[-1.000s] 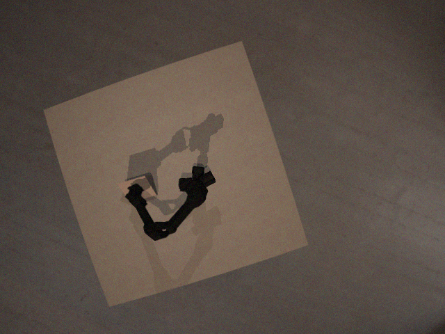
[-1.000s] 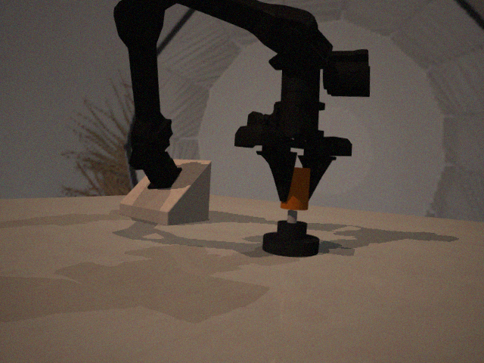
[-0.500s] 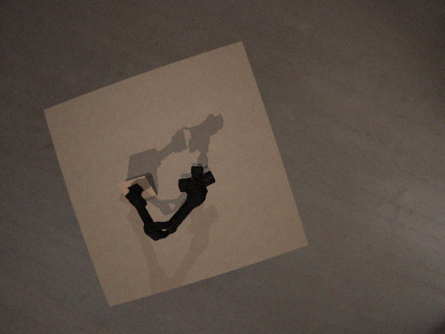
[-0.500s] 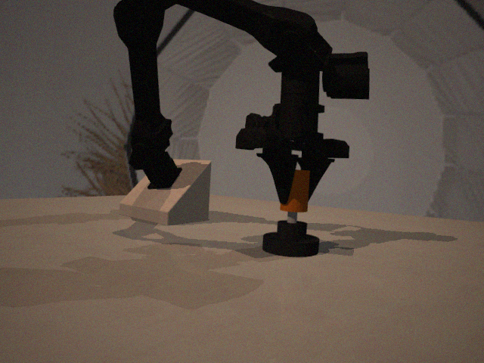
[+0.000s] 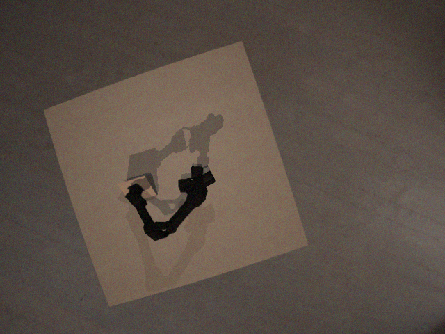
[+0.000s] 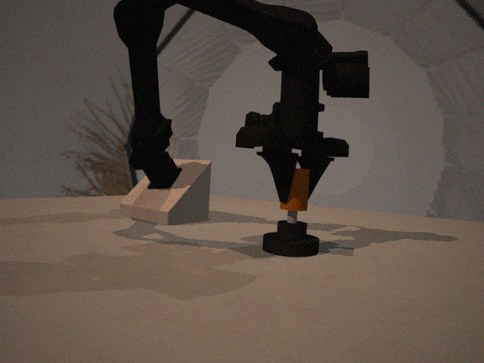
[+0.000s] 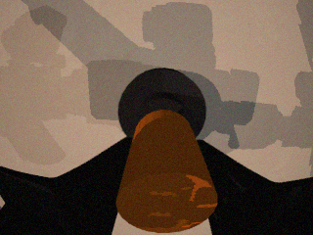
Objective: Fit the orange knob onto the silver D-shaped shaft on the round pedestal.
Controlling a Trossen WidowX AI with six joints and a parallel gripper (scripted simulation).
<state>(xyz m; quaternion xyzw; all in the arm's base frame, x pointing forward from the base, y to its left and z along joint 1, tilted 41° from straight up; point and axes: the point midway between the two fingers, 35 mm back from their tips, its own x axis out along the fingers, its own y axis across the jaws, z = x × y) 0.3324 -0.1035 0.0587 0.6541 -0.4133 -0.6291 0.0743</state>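
Right now the orange knob is 30 mm above my gripper tip. From my gripper tip the other things lie so: black round pedestal (40 mm below).
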